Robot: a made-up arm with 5 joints.
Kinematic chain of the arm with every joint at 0, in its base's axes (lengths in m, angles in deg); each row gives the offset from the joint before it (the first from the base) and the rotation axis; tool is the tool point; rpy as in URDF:
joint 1: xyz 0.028 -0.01 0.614 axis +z
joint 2: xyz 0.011 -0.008 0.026 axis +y
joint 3: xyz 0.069 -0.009 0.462 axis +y
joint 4: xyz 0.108 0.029 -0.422 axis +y
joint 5: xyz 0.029 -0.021 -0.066 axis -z
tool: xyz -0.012 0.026 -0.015 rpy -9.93 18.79 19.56
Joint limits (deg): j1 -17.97..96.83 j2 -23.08..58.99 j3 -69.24..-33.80 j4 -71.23..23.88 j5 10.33..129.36
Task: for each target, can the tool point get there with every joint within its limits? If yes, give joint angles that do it. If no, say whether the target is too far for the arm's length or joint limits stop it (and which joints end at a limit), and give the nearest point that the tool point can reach.
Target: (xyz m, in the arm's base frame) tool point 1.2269 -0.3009 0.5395
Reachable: no: too far | nearest point 0.7648 -0.1888 0.5786 | short by 0.477 m
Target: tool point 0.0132 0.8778 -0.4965
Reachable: no: too far | nearest point 0.0178 0.6041 0.3121 | short by 0.854 m
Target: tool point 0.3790 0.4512 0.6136
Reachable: yes | joints 51.07 31.20 -41.20 -59.81 50.60
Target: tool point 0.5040 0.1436 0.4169
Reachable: yes | joints 15.64 47.85 -37.11 -47.11 27.54
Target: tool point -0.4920 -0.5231 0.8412
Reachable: no: joint limits stop it (at a limit: joint 1, joint 2, joint 3, joint 4, joint 5) | nearest point 0.3412 -0.1286 1.0466 | short by 0.944 m
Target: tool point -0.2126 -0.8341 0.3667
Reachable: no: joint limits stop it (at a limit: joint 1, joint 2, joint 3, joint 4, joint 5) | nearest point 0.3432 -0.1293 0.2951 | short by 0.900 m
